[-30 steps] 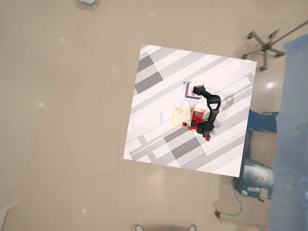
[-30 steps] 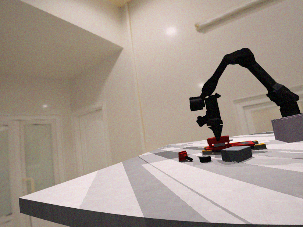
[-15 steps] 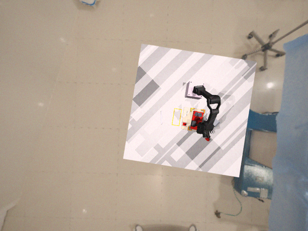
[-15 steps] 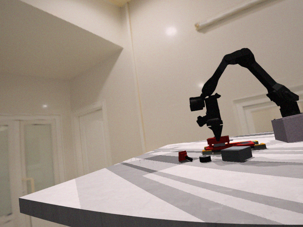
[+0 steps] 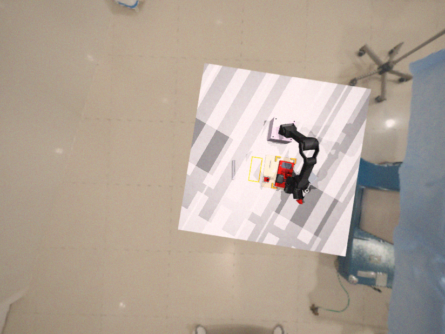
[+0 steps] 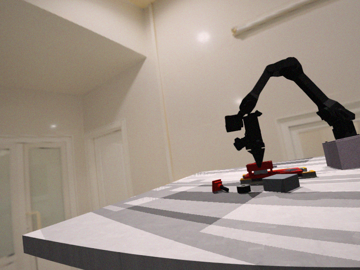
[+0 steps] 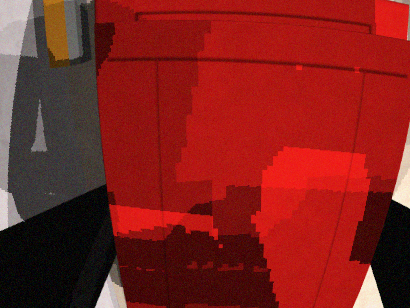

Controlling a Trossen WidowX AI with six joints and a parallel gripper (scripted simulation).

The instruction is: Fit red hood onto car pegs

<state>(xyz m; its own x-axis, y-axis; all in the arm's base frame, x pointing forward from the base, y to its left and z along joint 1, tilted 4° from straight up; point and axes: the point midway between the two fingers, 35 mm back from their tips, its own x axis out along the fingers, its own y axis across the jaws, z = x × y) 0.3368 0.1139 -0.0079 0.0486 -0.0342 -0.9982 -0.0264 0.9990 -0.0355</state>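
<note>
The red hood is 1 cm above my gripper tip. Also, from my gripper tip: thin grey bar (2 cm ahead, 39 cm to the right, 5 cm below); black wheel (4 cm ahead, 19 cm to the left, 4 cm below); grey engine block (3 cm below).
</note>
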